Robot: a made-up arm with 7 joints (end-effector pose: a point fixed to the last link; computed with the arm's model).
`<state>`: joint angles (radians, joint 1 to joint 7).
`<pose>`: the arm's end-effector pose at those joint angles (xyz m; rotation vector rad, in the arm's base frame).
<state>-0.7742 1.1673 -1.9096 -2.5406 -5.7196 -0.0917 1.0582</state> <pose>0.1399 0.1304 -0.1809 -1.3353 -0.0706 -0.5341</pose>
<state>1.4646 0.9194 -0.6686 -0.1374 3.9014 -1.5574 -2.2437</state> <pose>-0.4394 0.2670 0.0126 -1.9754 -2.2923 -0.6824</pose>
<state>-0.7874 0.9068 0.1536 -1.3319 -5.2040 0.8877 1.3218</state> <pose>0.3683 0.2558 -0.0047 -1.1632 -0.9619 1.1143</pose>
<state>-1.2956 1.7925 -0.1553 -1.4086 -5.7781 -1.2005 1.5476</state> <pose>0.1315 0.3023 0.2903 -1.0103 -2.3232 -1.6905</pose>
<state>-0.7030 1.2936 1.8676 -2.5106 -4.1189 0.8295 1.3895</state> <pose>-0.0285 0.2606 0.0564 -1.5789 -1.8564 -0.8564</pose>
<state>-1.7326 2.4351 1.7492 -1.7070 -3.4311 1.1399 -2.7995</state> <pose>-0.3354 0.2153 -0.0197 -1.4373 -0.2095 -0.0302</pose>
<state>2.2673 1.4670 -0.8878 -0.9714 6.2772 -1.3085 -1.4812</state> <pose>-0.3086 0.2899 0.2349 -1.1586 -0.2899 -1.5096</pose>
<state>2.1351 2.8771 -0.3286 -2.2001 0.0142 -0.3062 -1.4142</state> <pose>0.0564 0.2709 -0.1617 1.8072 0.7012 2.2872</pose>
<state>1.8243 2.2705 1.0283 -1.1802 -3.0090 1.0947 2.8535</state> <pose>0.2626 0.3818 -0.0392 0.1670 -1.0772 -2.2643</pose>
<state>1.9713 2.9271 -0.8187 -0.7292 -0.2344 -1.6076 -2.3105</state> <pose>0.2907 0.3970 -0.0933 1.7869 0.7800 1.4110</pose>
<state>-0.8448 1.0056 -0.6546 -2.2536 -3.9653 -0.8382 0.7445</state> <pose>0.2961 0.0866 -0.0430 -2.3183 -0.7498 0.8025</pose>
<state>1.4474 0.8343 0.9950 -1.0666 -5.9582 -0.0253 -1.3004</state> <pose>-0.3082 0.3626 -0.0114 1.2561 0.7924 -0.9216</pose>
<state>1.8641 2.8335 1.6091 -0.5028 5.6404 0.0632 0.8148</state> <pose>0.4398 0.2557 -0.0440 1.3170 -0.8027 -1.2127</pose>
